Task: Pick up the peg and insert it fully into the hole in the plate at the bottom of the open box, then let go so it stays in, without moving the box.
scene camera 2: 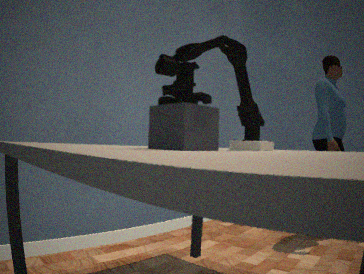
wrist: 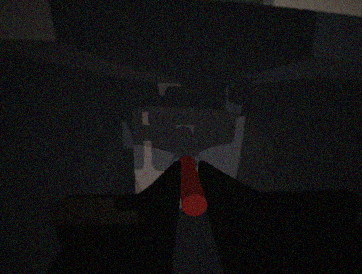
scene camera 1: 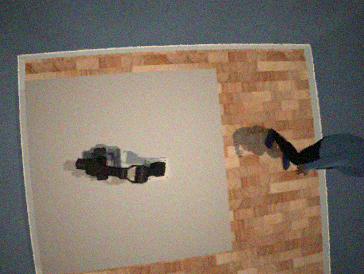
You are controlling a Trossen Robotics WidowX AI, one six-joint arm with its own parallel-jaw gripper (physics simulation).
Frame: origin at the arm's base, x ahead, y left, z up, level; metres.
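Seen in the pictures: gripper, between the fingertips: (wrist: 189, 166); arm's base, origin of its link: (scene camera 2: 252, 141) (scene camera 1: 160, 167).
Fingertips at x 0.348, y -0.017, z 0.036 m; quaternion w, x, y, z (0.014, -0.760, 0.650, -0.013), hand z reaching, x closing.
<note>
Pixels of each thing's top centre, then the offset from my fingertips to it. "pt": a spot on its surface instead. Level surfaces: height alone.
- open box, centre of its top: (wrist: 202, 264) (scene camera 2: 184, 107) (scene camera 1: 103, 163) dx -0.008, dy -0.001, dz +0.063 m
- red peg, centre of its top: (wrist: 194, 208) dx -0.008, dy -0.001, dz +0.034 m
- box's bottom, a spot on its surface: (wrist: 222, 165) pt dx -0.003, dy -0.032, dz -0.017 m
- pale table, height of its surface: dz -0.075 m
The open box (scene camera 2: 185, 127) (scene camera 1: 116, 156) is grey and stands on the table. My gripper (wrist: 189, 166) is shut on the red peg (wrist: 193, 186), which also shows as a small red spot in scene camera 1 (scene camera 1: 108, 162). In scene camera 2 the gripper body is low over the box's top, and the fingers are hidden inside. In the wrist view the peg's near end is between the fingertips and its far end points toward the box's bottom (wrist: 222, 165). The view is dark, and I cannot make out the hole or whether the peg's far end touches it.
The box walls surround the fingers closely. The arm rises from a pale base block (scene camera 2: 251, 145) beside the box on the pale table (scene camera 1: 185, 215) (scene camera 2: 300, 165). A person in blue (scene camera 2: 330, 107) (scene camera 1: 340, 152) stands beyond the table's edge.
</note>
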